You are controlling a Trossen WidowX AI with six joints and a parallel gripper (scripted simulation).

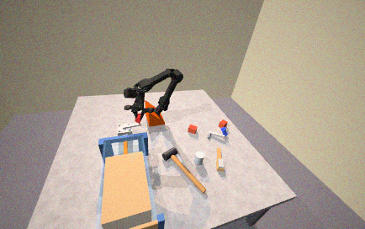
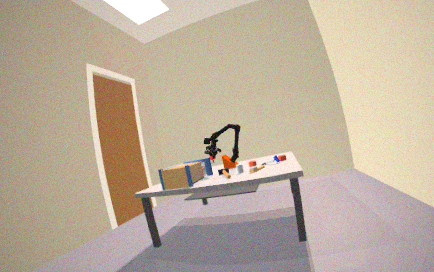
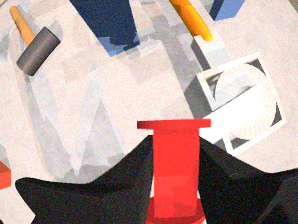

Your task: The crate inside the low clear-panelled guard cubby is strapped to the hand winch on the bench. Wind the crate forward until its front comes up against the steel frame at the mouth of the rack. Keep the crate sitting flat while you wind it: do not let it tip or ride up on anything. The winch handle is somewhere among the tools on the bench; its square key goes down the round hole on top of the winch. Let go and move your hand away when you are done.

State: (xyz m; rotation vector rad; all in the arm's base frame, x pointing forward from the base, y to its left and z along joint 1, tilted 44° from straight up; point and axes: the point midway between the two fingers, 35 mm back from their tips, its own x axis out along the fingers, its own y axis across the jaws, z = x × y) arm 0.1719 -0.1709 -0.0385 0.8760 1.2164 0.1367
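My gripper tip is 1 cm past the red-handled winch handle, 3 cm to the left of it and 3 cm above it. Round my gripper tip: red grip 1 cm behind, 1 cm to the left; frame 16 cm ahead, 9 cm to the right, 3 cm below; grey hand winch 2 cm behind, 10 cm to the right, 10 cm below.
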